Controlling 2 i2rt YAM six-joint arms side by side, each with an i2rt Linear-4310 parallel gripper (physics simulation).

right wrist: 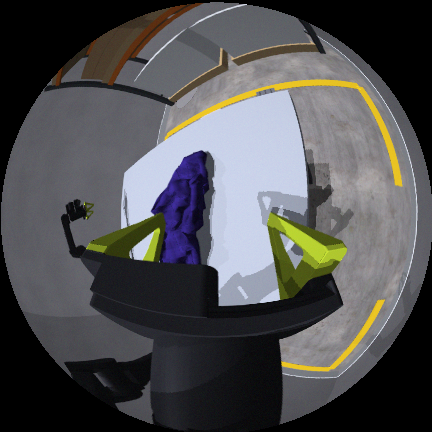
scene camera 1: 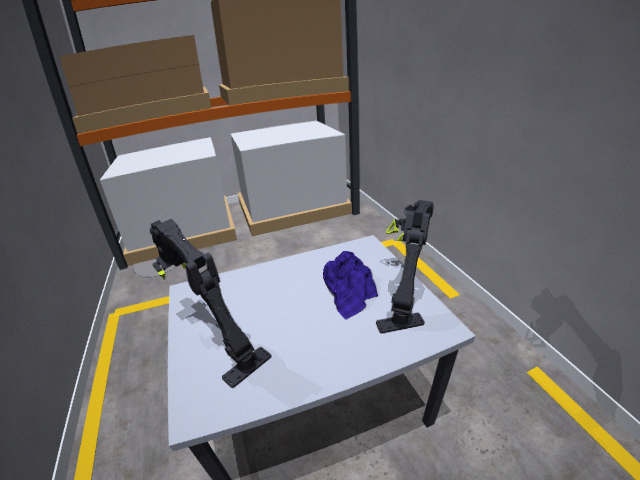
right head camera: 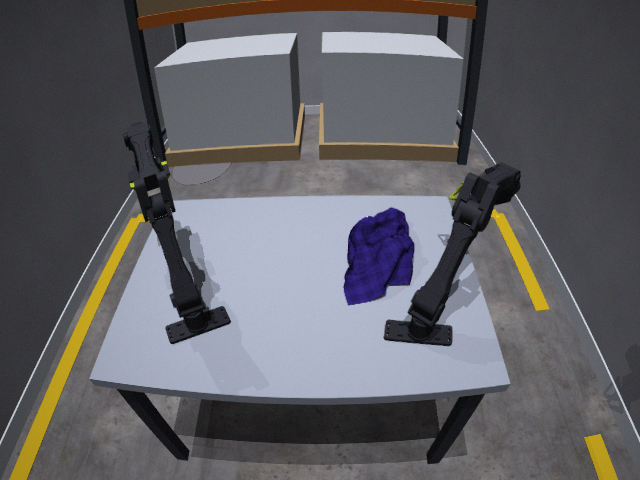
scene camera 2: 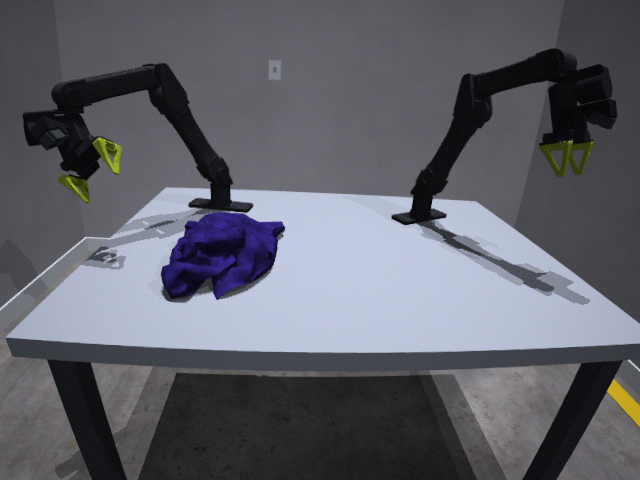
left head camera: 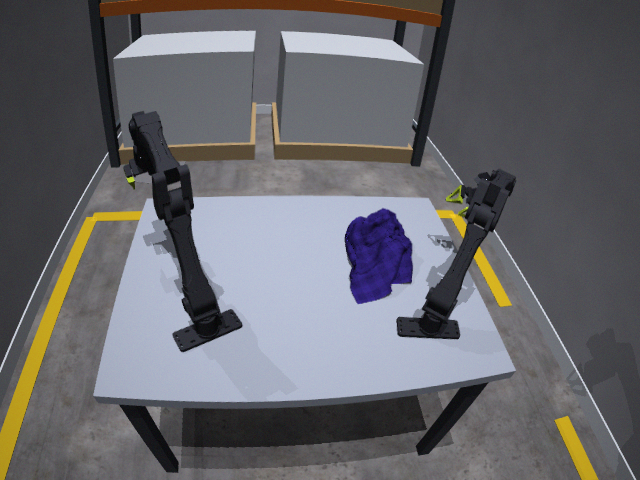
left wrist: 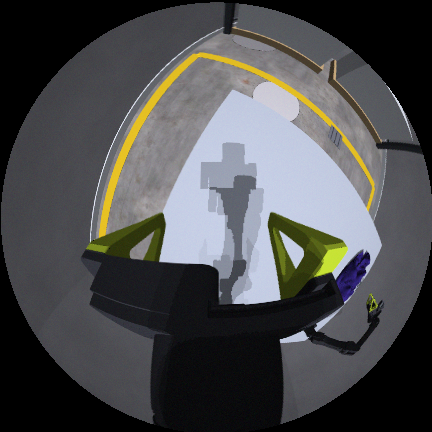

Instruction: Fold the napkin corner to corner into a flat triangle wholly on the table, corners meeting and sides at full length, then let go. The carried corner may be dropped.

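The dark purple checked napkin (left head camera: 379, 255) (right head camera: 379, 258) (scene camera 1: 348, 284) (scene camera 2: 224, 253) (left wrist: 354, 276) (right wrist: 185, 200) lies crumpled on the right part of the table in the head views. It is heaped in raised folds at its far part and flatter toward the near end; no clean triangle shows. My right gripper (right wrist: 215, 218) (scene camera 2: 103, 173) (scene camera 1: 395, 232) is open and empty, raised above the table's edge to the right of the napkin in scene camera 1. My left gripper (left wrist: 216, 217) (scene camera 2: 568, 175) is open and empty, raised high at the far left in the head views, well away from the napkin.
The table (left head camera: 279, 351) (right head camera: 289, 356) (scene camera 1: 310, 356) (scene camera 2: 387, 315) carries both arm bases, the left one (left head camera: 206, 330) and the right one (left head camera: 428, 328). The right arm's base stands close to the napkin's near end. A rack with large boxes (left head camera: 186, 93) (left head camera: 351, 93) stands behind the table.
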